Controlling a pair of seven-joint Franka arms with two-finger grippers.
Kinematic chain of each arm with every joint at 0, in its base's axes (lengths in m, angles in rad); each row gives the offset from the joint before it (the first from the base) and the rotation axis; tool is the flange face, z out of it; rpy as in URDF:
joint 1: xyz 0 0 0.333 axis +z
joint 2: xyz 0 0 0 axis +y
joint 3: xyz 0 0 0.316 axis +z
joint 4: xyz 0.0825 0 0 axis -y
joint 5: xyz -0.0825 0 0.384 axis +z
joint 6: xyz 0 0 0 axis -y
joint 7: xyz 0.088 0 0 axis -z
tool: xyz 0 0 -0.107 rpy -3.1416 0 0
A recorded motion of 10 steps. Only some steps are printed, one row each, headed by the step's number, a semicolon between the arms.
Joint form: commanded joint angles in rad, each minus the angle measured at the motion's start. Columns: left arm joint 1, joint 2, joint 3, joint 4, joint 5, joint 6, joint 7; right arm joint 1, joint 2, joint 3, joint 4, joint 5, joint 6, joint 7.
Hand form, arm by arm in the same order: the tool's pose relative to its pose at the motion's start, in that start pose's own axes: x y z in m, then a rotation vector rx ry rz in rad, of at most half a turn. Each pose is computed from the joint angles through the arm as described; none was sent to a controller.
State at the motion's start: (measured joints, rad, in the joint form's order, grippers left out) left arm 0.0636 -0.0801 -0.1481 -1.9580 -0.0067 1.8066 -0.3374; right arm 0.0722 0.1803 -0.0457 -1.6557 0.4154 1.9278 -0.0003
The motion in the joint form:
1: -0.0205 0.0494 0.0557 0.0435 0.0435 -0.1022 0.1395; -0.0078 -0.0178 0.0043 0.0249 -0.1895 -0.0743 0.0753
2: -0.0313 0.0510 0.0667 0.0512 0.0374 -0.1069 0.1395; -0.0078 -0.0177 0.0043 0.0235 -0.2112 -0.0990 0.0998
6: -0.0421 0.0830 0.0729 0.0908 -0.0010 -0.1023 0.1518; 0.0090 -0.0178 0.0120 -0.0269 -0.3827 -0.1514 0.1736
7: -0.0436 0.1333 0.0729 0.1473 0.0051 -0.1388 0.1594; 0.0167 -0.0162 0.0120 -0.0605 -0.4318 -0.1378 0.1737
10: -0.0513 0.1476 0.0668 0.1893 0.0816 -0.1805 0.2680; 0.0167 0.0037 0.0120 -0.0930 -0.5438 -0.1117 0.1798
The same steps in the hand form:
1: 0.0111 -0.0215 0.0129 0.0570 -0.0965 0.1140; -0.0062 0.0081 -0.0173 -0.1754 -0.0260 0.0064
2: 0.0117 -0.0209 0.0105 0.0504 -0.0967 0.1126; -0.0090 0.0107 -0.0150 -0.1988 -0.0486 0.0272
6: 0.0212 -0.0120 0.0083 0.0082 -0.0948 0.1229; -0.0234 0.0228 0.0117 -0.3782 -0.1307 0.0466
7: 0.0332 -0.0085 0.0116 0.0175 -0.1235 0.1335; -0.0275 0.0289 0.0259 -0.4284 -0.1482 0.0282
10: 0.0362 -0.0080 0.0026 0.0886 -0.1231 0.2652; -0.0270 0.0465 0.0452 -0.5380 -0.1619 -0.0017

